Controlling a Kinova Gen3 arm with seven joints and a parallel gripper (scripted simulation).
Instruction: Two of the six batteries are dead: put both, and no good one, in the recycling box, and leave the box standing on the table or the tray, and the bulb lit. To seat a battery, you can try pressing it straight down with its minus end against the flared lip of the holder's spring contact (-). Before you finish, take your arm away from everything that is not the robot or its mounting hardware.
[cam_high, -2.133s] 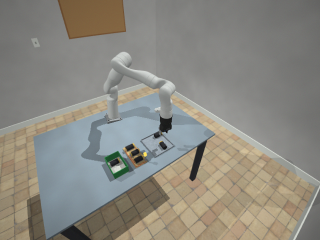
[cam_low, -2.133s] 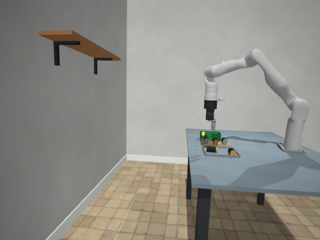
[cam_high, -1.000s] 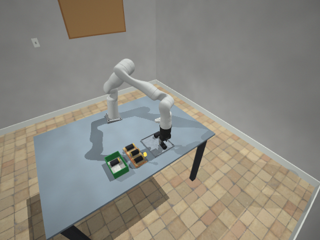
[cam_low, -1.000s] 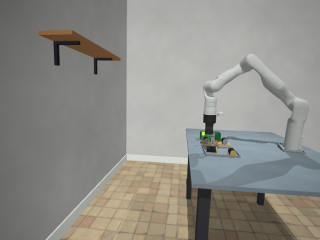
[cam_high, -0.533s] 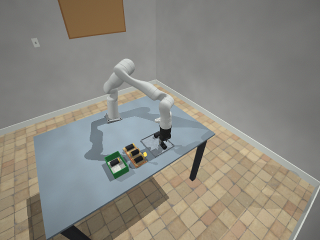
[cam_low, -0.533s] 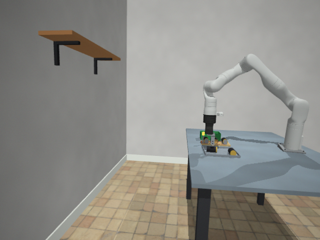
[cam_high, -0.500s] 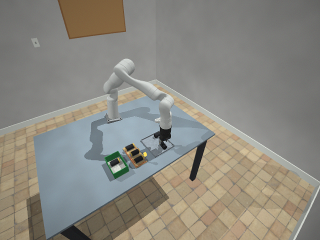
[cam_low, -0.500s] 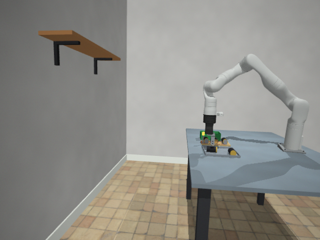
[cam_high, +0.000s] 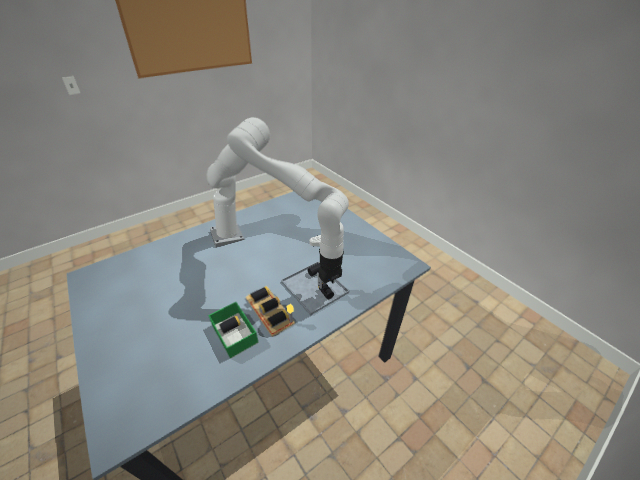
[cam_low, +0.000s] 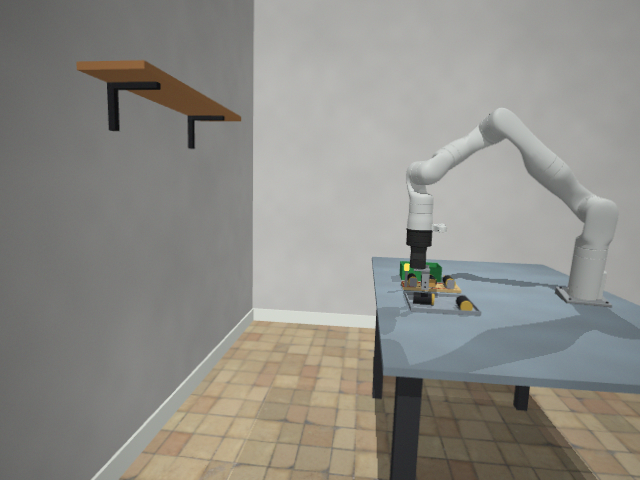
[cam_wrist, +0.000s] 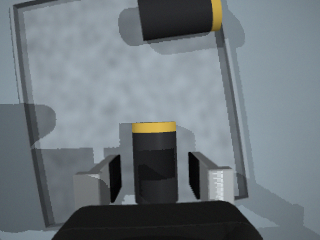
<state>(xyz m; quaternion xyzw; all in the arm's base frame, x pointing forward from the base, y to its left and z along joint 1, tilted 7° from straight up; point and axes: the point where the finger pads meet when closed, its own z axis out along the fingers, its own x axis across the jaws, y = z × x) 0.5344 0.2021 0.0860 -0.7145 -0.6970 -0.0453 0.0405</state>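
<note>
My gripper is now 70 mm above the grey tray, 50 mm past it and 20 mm to the left of it. From my hand the other things lie so: green recycling box 360 mm to the right, 60 mm below.
</note>
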